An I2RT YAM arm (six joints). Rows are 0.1 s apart.
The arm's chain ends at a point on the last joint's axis. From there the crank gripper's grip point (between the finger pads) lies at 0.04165 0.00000 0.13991 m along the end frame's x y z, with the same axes.
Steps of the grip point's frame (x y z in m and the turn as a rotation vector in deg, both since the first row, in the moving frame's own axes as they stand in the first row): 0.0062 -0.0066 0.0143 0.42 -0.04 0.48; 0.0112 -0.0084 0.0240 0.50 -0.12 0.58; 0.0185 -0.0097 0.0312 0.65 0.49 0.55; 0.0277 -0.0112 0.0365 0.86 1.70 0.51
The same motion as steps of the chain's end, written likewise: 0.0063 -0.0059 0.0143 0.42 -0.04 0.48; 0.0115 -0.0076 0.0239 0.50 -0.12 0.58; 0.0173 -0.0085 0.0316 0.65 0.49 0.55; 0.0236 -0.0095 0.0378 0.86 1.70 0.51
